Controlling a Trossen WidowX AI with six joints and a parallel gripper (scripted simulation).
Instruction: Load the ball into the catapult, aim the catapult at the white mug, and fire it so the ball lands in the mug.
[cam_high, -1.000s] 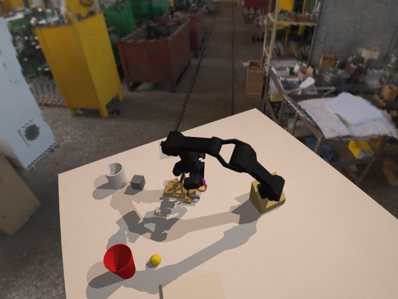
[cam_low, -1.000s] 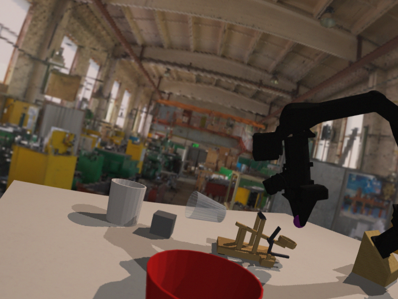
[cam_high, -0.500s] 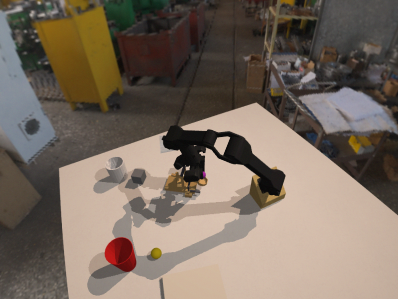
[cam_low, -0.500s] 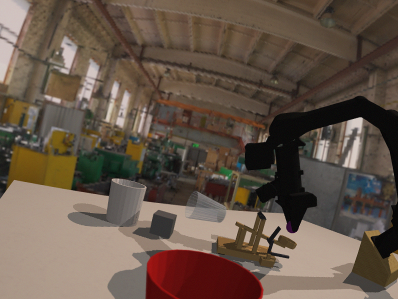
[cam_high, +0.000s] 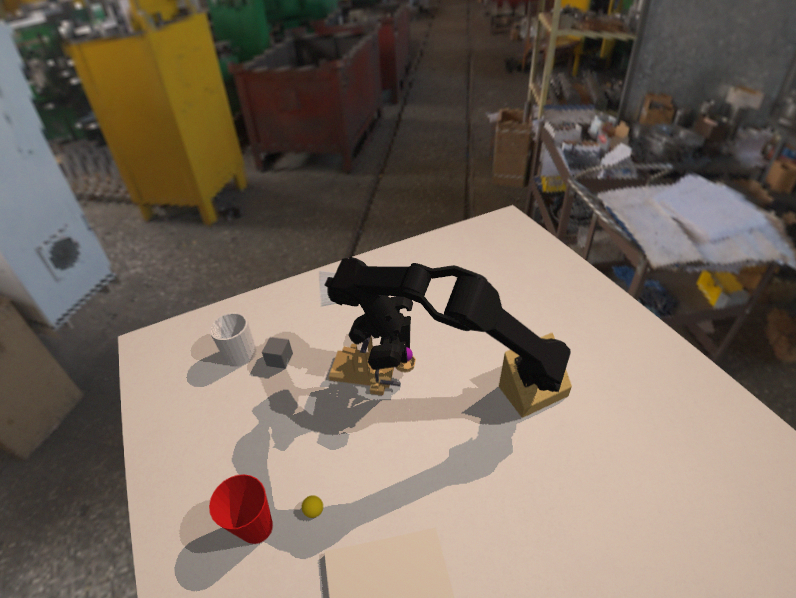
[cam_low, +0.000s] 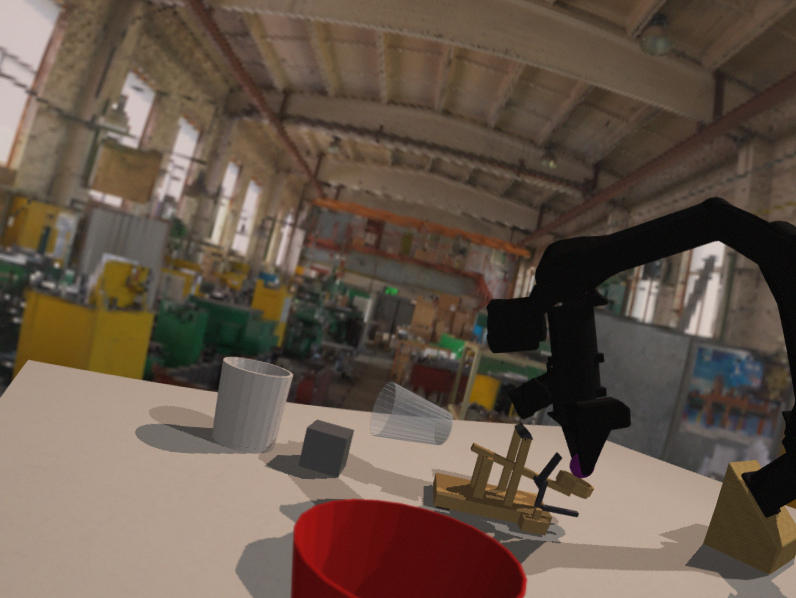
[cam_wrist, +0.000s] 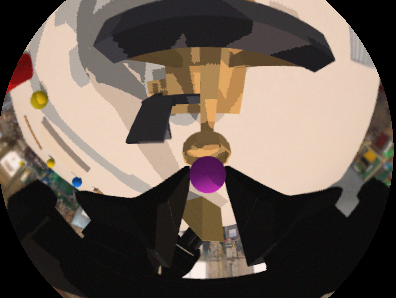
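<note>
My gripper tip is 10 mm below the purple ball. From my gripper tip the other things lie so: wooden catapult: 60 mm ahead, 20 mm to the right, 20 mm below; then white mug: 350 mm ahead, 240 mm to the right, 40 mm below; then dark grey cube: 260 mm ahead, 180 mm to the right, 50 mm below.
</note>
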